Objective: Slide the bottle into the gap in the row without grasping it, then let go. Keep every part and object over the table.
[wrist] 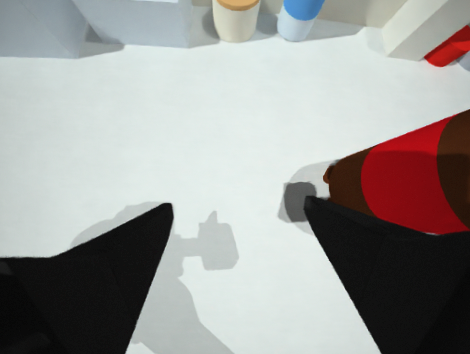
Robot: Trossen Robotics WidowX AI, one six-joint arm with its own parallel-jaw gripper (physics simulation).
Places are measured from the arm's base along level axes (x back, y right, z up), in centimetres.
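Pixels of known places: gripper, fingertip midpoint: (239,206).
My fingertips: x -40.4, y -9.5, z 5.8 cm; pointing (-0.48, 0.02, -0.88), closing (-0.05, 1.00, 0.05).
Behind a point stands the place of what it marks.
A brown bottle with a red label (407,172) {x -43.2, y 5.9, z 2.7 cm} stands at the right of the wrist view. Its base points to the view's middle, and its upper part is cut off by the right edge. My gripper (239,206) {x -40.4, y -9.5, z 5.8 cm} is open with nothing between its fingers. The right finger overlaps the lower edge of the bottle, which is outside the fingers; whether they touch I cannot tell. The row stands along the far side of the table (150,125) {x -53.5, y -22.8, z -12.5 cm}. A gap shows in it between a blue-labelled clear bottle (299,20) {x -71.7, y 2.4, z -8.1 cm} and a pale upright block (417,30) {x -70.4, y 23.3, z -6.3 cm}.
Left of the blue-labelled bottle are a cream jar with a tan lid (235,22) {x -70.6, y -8.7, z -8.4 cm}, a pale box (142,22) {x -69.2, y -23.7, z -7.9 cm} and another pale box (35,30) {x -66.3, y -39.3, z -6.8 cm} at the far left. A red item (447,50) {x -70.1, y 33.5, z -9.1 cm} lies beyond the pale block. A low wall (350,12) {x -77.8, y 14.3, z -10.3 cm} runs behind the row.
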